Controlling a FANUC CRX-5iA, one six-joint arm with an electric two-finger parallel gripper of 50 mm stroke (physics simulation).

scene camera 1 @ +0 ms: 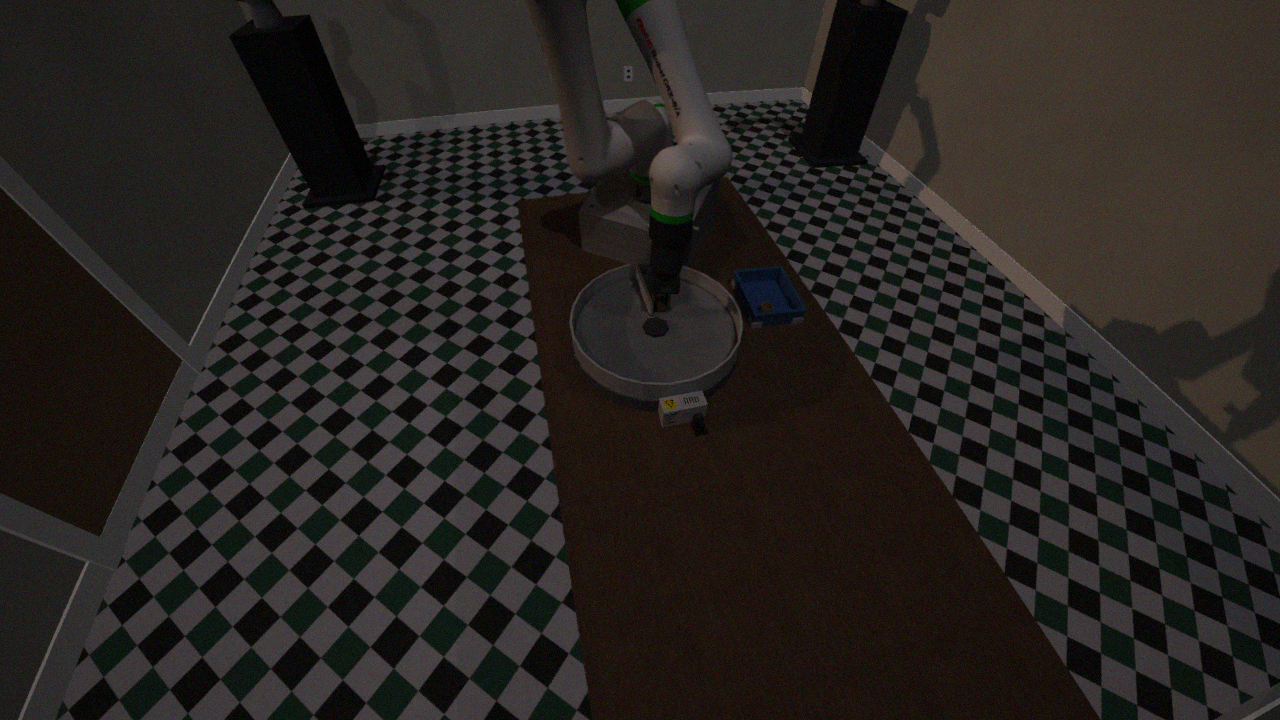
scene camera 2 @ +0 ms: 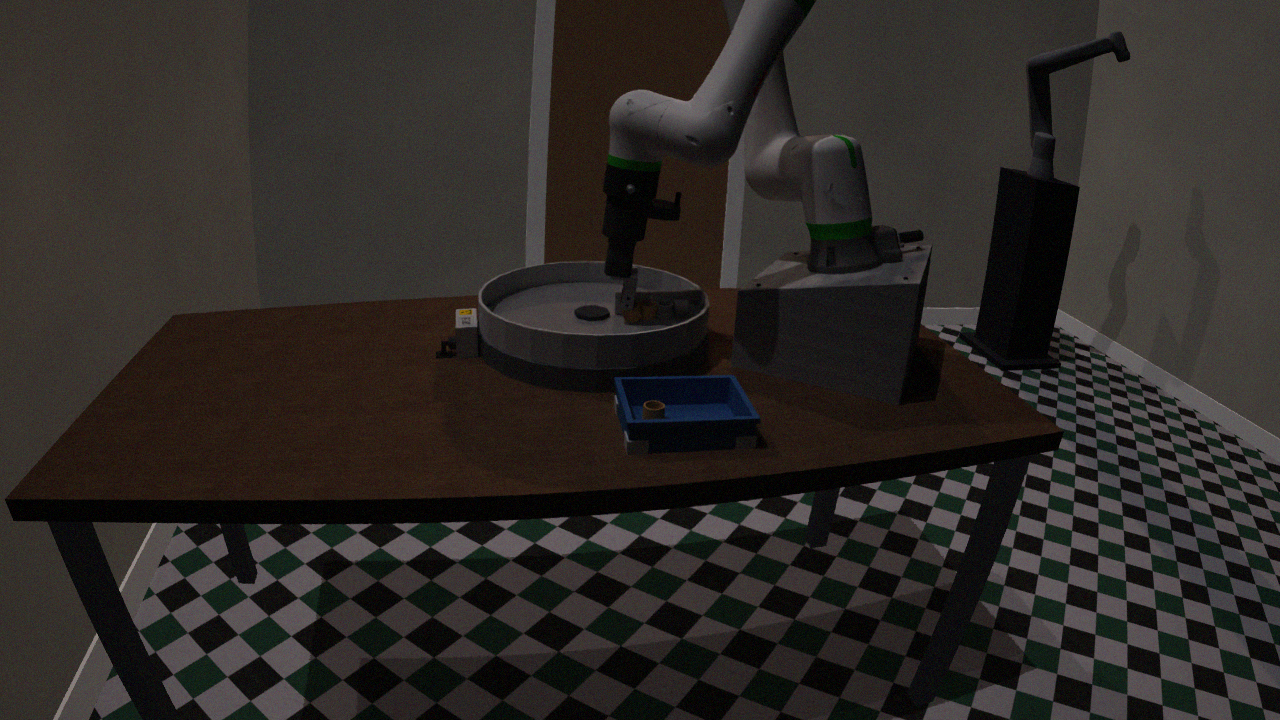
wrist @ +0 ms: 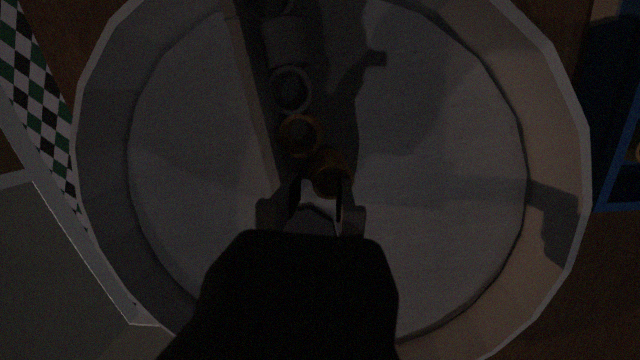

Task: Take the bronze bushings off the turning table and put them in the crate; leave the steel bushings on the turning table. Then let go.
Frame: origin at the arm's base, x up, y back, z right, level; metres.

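Seen in the pictures: gripper, fingertip midpoint: (scene camera 1: 660, 303) (scene camera 2: 626, 305) (wrist: 319, 187); arm's base at its link origin: (scene camera 2: 845, 265).
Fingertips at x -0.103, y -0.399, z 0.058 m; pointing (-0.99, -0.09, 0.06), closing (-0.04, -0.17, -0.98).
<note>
Pixels of each thing's top centre, then the offset from my fingertips to it. "*": a spot on its surface instead.
- upright steel bushing at its top centre: (wrist: 289, 91) (scene camera 2: 664, 303) dx +0.000, dy +0.073, dz +0.011 m
- blue crate at its top centre: (scene camera 2: 685, 397) (scene camera 1: 768, 289) dx -0.029, dy +0.037, dz -0.317 m
- pale straight bar at a spot on its surface: (wrist: 250, 100) (scene camera 1: 642, 282) * dx +0.017, dy +0.069, dz +0.033 m
- dark hub disc at its top centre: (wrist: 304, 237) (scene camera 2: 592, 311) (scene camera 1: 655, 326) dx -0.018, dy -0.059, dz +0.024 m
- small white box at its top centre: (scene camera 2: 466, 317) (scene camera 1: 683, 401) dx -0.021, dy -0.292, dz +0.011 m
The round grey turning table (scene camera 1: 617, 386) (scene camera 2: 572, 345) (wrist: 557, 150) carries a row of bushings. In the wrist view, a bronze bushing (wrist: 328, 160) is at the fingertips, partly hidden by them. A second bronze bushing (wrist: 299, 119) stands just beyond it, then an upright steel bushing (wrist: 309, 95) and a steel one on its side (wrist: 287, 40); another part at the top edge is dark and cut off. My gripper (scene camera 1: 660, 304) (scene camera 2: 629, 313) (wrist: 319, 187) is open, low over the turning table, with its fingers apart around the nearest bronze bushing's near side. The blue crate (scene camera 1: 759, 271) (scene camera 2: 689, 442) (wrist: 611, 180) holds a bronze bushing (scene camera 1: 766, 306) (scene camera 2: 653, 406).
A pale straight bar (scene camera 1: 643, 291) (wrist: 250, 100) runs along the row's left side in the wrist view. A dark hub disc (scene camera 1: 655, 327) (scene camera 2: 591, 312) is at the turning table's centre. A small white box (scene camera 1: 682, 410) (scene camera 2: 466, 333) stands beside the rim. The crate is beside the turning table.
</note>
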